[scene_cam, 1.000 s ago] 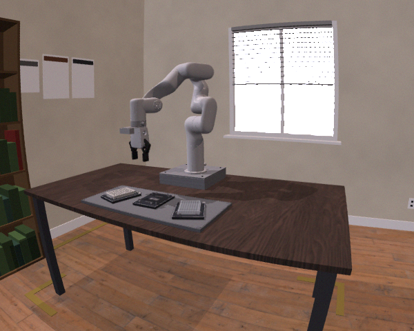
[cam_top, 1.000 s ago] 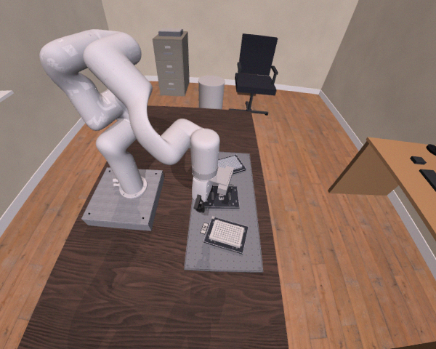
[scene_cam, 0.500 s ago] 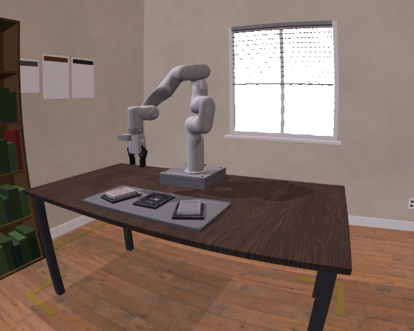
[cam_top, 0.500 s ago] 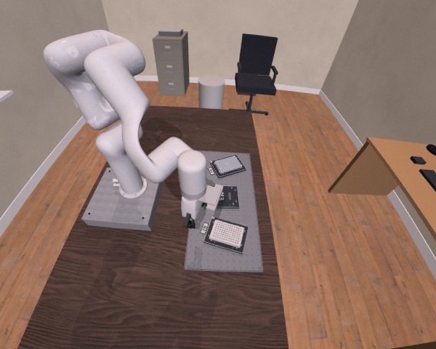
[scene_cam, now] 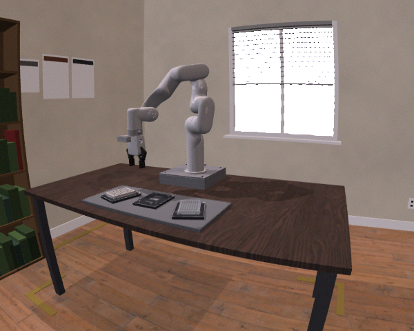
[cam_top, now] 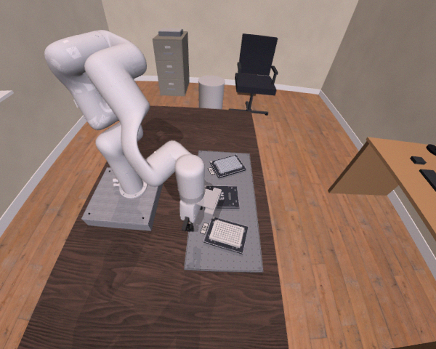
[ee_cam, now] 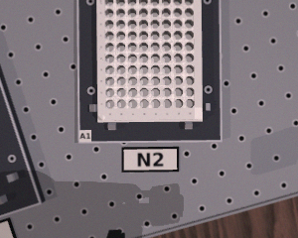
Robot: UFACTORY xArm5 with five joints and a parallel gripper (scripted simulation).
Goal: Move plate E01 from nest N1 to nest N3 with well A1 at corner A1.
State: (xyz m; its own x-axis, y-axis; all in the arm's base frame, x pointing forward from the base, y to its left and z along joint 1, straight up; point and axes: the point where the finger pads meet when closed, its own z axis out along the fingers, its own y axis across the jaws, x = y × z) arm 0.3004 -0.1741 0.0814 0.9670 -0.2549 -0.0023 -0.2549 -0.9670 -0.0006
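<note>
Right now the nest N1 is 14 cm ahead of my hand, 39 cm to the left of it and 13 cm below it. Also, from my hand: nest frame: 10 cm ahead, 18 cm to the left, 13 cm below.
</note>
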